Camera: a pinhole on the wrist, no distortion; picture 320 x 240 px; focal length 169.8 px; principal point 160.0 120.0 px. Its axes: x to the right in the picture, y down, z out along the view. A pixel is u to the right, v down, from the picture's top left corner.
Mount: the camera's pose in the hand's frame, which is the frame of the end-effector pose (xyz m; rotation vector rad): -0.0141 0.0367 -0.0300 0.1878 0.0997 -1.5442
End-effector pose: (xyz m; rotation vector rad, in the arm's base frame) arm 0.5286 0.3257 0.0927 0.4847 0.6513 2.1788
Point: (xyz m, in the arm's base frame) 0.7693 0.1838 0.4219
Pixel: 81 37
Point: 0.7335 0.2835 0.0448
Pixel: outside the picture
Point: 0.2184 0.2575 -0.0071
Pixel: behind the camera
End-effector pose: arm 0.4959 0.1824 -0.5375 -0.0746 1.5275 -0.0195
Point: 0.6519 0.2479 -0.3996
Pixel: 114 25
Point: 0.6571 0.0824 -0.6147
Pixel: 248 215
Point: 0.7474 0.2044 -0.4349
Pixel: 145 84
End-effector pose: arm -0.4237 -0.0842 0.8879 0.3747 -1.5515 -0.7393
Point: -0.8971 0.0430 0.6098
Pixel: 194 62
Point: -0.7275 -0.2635 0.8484
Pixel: 267 201
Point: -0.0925 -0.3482 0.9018
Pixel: behind the camera
